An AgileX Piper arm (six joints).
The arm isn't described. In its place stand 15 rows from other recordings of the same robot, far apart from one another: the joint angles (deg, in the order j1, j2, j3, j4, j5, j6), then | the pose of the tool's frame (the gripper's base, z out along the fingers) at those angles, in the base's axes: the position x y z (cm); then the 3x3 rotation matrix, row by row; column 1 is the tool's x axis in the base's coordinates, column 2 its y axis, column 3 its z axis.
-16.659, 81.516, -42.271, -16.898, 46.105, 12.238 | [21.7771, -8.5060, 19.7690], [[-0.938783, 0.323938, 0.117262], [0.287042, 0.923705, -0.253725], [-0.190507, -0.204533, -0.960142]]
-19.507, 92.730, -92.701, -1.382, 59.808, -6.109 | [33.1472, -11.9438, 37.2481], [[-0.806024, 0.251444, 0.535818], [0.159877, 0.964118, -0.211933], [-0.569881, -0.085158, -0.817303]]
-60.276, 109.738, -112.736, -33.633, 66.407, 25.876 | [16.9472, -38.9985, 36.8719], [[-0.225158, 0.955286, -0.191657], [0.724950, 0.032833, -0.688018], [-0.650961, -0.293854, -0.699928]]
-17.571, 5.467, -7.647, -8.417, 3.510, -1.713 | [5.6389, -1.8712, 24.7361], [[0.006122, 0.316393, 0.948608], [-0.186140, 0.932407, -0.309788], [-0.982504, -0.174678, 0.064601]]
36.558, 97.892, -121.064, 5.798, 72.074, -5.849 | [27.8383, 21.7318, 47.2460], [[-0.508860, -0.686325, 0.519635], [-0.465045, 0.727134, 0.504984], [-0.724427, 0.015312, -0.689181]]
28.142, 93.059, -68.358, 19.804, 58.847, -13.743 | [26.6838, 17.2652, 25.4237], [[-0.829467, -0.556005, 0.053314], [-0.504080, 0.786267, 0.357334], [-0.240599, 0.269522, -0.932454]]
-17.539, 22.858, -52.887, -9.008, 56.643, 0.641 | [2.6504, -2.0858, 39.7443], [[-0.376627, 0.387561, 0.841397], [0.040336, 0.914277, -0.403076], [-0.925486, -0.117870, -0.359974]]
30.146, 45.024, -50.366, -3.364, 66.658, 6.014 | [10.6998, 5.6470, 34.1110], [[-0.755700, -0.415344, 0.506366], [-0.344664, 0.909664, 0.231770], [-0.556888, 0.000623, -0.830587]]
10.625, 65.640, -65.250, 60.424, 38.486, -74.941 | [22.6919, 9.2681, 41.6098], [[-0.028919, -0.721982, 0.691307], [-0.310409, 0.663891, 0.680364], [-0.950163, -0.194912, -0.243309]]
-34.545, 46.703, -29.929, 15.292, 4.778, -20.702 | [14.2543, -9.5705, 29.9689], [[-0.283625, 0.524949, 0.802487], [0.079753, 0.846866, -0.525792], [-0.955613, -0.085127, -0.282059]]
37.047, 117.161, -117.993, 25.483, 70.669, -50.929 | [33.5575, 29.9594, 32.9911], [[-0.061750, -0.994268, 0.087285], [-0.812227, 0.100883, 0.574552], [-0.580064, -0.035416, -0.813801]]
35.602, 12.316, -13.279, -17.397, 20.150, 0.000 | [6.0356, 3.1687, 24.7982], [[-0.039546, -0.530281, 0.846899], [-0.373533, 0.793958, 0.479691], [-0.926773, -0.297375, -0.229476]]
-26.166, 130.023, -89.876, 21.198, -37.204, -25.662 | [45.5838, -24.6132, 18.8253], [[-0.090399, 0.619984, 0.779389], [-0.116208, 0.770681, -0.626535], [-0.989102, -0.147209, 0.002379]]
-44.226, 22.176, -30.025, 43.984, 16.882, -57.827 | [7.1401, -4.3888, 34.3355], [[-0.133977, 0.521762, 0.842505], [-0.225721, 0.811755, -0.538614], [-0.964935, -0.262333, 0.009016]]
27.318, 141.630, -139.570, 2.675, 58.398, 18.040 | [48.3680, 25.3909, 22.7945], [[-0.849219, -0.207780, 0.485443], [-0.064305, 0.953180, 0.295488], [-0.524111, 0.219718, -0.822820]]
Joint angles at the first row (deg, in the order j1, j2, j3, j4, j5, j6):
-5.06, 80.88, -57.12, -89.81, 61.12, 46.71
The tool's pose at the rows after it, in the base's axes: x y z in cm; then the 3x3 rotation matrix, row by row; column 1 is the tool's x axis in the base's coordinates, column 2 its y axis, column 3 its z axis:
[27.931, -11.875, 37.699], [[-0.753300, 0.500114, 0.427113], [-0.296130, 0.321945, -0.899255], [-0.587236, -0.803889, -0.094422]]
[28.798, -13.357, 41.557], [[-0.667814, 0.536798, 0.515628], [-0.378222, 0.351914, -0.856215], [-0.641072, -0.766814, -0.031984]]
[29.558, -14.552, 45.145], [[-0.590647, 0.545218, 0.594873], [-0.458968, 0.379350, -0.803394], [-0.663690, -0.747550, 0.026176]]
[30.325, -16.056, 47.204], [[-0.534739, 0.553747, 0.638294], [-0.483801, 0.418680, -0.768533], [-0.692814, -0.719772, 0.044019]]
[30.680, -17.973, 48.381], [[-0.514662, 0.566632, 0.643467], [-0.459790, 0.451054, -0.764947], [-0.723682, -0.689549, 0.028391]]
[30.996, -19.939, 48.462], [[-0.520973, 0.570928, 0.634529], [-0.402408, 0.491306, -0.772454], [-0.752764, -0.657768, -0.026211]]
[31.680, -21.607, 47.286], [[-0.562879, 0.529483, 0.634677], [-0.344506, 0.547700, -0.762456], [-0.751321, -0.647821, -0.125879]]
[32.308, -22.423, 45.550], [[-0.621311, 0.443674, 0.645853], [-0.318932, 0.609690, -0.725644], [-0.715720, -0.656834, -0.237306]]
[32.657, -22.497, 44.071], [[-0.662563, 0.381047, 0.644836], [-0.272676, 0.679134, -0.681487], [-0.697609, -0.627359, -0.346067]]
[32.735, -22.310, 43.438], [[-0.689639, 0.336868, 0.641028], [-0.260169, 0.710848, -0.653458], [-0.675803, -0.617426, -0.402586]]
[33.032, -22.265, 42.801], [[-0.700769, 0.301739, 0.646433], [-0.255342, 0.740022, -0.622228], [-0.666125, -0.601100, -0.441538]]
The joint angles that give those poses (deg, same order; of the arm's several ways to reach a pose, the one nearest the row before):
-8.73, 80.71, -65.61, -90.35, 55.49, 44.70
-13.00, 81.39, -73.77, -89.99, 45.91, 41.77
-16.69, 82.96, -82.35, -86.65, 36.85, 36.30
-20.29, 85.64, -89.55, -79.75, 30.51, 30.59
-23.92, 88.51, -95.82, -69.52, 27.90, 22.68
-27.11, 91.42, -100.58, -57.94, 28.05, 14.14
-29.52, 94.35, -103.52, -45.14, 29.66, 3.08
-30.90, 96.12, -104.03, -33.58, 31.74, -8.84
-31.31, 97.02, -104.03, -25.13, 35.58, -15.68
-31.31, 97.24, -104.03, -21.37, 38.16, -19.48
-31.45, 97.81, -104.11, -17.76, 39.40, -22.59

